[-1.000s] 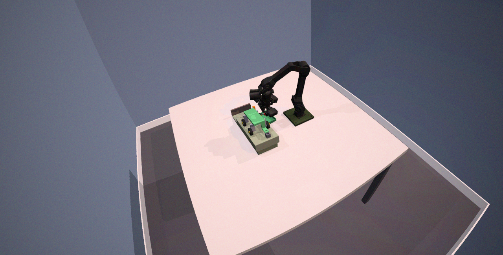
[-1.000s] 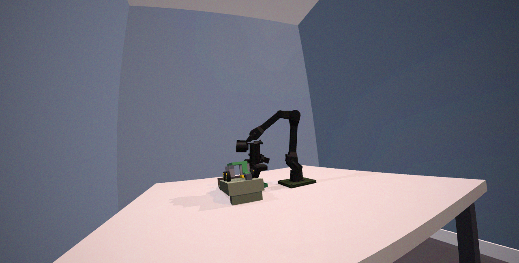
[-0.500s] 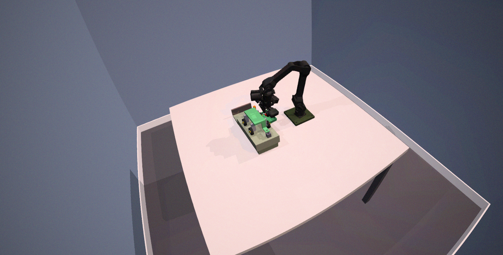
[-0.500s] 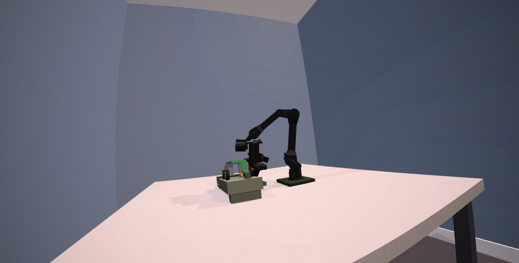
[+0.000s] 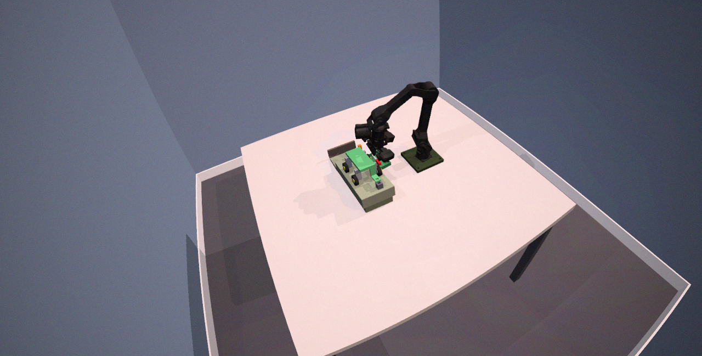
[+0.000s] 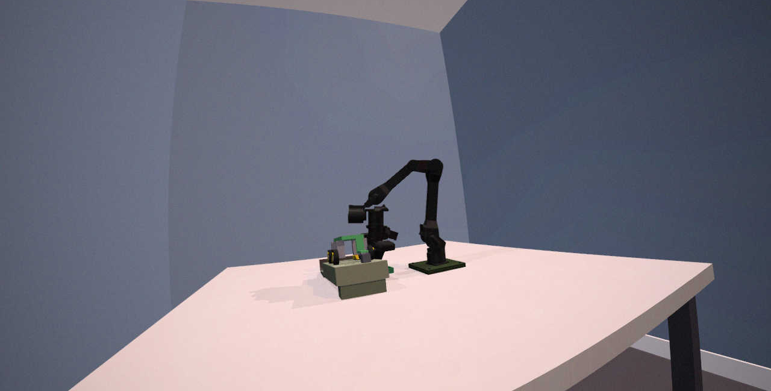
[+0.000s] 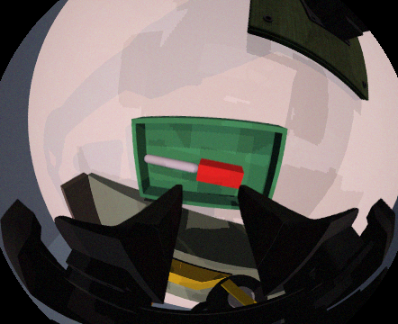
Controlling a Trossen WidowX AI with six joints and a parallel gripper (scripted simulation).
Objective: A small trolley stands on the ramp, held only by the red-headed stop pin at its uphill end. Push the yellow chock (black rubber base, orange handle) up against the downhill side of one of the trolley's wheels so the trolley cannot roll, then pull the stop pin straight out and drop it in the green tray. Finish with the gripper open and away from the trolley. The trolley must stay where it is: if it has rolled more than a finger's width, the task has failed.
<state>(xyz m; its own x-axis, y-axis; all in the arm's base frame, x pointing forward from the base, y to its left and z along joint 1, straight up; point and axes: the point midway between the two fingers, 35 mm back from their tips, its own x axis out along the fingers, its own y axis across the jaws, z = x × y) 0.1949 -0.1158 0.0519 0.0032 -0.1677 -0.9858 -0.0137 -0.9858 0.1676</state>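
My gripper tip is now 2 cm to the left of the red-headed stop pin, 2 cm above it and 1 cm past it. From my gripper tip the other things lie so: ramp: 13 cm ahead, 8 cm to the left, 1 cm above; then green tray: 4 cm below, 1 cm to the right, 1 cm behind; then yellow chock: 7 cm ahead, 5 cm above, 1 cm to the right.
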